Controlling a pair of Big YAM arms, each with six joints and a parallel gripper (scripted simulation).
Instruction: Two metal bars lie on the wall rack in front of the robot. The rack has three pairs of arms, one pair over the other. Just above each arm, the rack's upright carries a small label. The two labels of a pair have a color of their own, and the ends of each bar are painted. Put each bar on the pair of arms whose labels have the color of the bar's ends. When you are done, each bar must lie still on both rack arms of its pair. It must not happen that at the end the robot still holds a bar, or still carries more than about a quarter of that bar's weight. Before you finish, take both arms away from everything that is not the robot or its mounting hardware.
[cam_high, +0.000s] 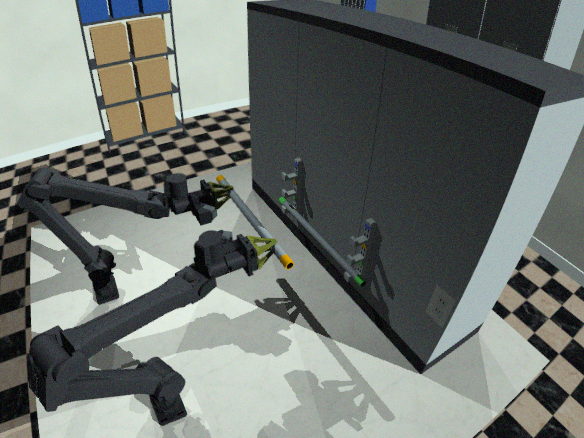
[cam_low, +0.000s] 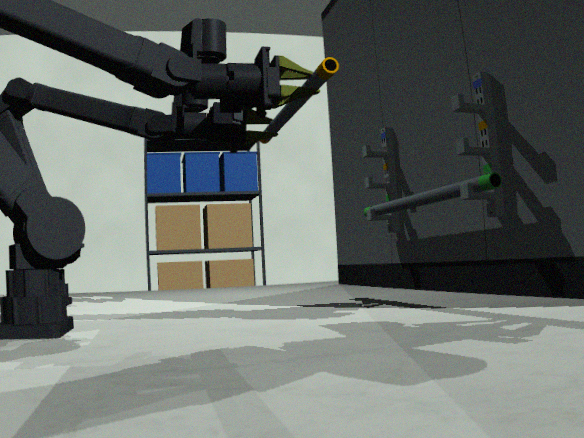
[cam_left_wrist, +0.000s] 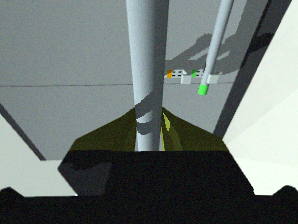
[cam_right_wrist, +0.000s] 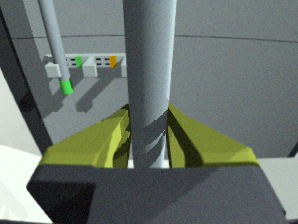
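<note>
Right now the orange-ended bar is 15 cm to the right of my left hand and 2 cm behind it. The rest, counted from my left hand: green-ended bar (22 cm ahead, 20 cm to the right, 18 cm below); then grey cabinet wall (43 cm ahead, 18 cm to the right, 9 cm above); then wall outlet (70 cm to the right, 19 cm ahead, 6 cm below).
</note>
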